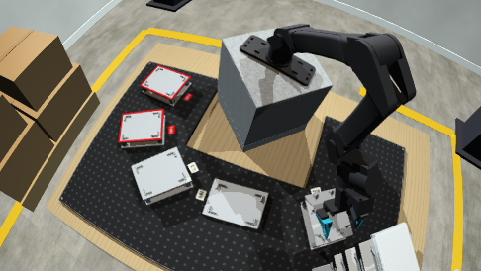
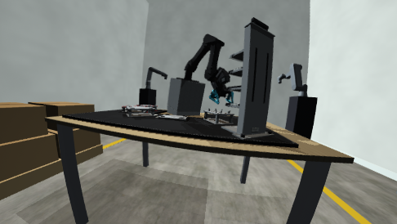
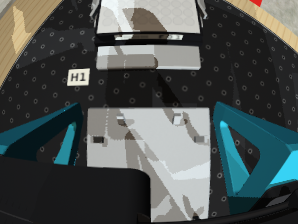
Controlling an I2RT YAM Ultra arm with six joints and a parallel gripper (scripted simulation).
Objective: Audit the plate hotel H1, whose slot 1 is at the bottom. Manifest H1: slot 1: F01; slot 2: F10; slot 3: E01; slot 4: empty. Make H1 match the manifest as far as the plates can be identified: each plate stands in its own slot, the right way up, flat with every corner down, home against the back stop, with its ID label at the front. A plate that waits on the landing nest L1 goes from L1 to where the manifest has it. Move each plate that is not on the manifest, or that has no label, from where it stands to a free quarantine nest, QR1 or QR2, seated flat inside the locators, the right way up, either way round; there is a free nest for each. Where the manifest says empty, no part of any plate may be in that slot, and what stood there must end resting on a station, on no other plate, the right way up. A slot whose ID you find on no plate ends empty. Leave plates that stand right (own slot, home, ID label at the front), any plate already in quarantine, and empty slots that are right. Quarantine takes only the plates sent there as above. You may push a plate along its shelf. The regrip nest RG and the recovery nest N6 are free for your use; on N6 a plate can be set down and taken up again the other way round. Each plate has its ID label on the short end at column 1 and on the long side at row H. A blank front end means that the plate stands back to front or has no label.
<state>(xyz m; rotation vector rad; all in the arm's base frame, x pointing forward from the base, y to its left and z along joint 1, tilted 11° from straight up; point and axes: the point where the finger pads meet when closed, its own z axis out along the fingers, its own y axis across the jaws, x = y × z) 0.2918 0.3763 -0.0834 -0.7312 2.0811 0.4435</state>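
The white plate lies 9 cm ahead of my hand, 8 cm to the left of it and 23 cm above it. Also, from my hand: grey regrip nest (5 cm behind, 4 cm to the right, 6 cm below); then H1 tag (1 cm behind, 12 cm to the left, 12 cm below); then RG tag (13 cm behind, 11 cm to the right, 12 cm below).
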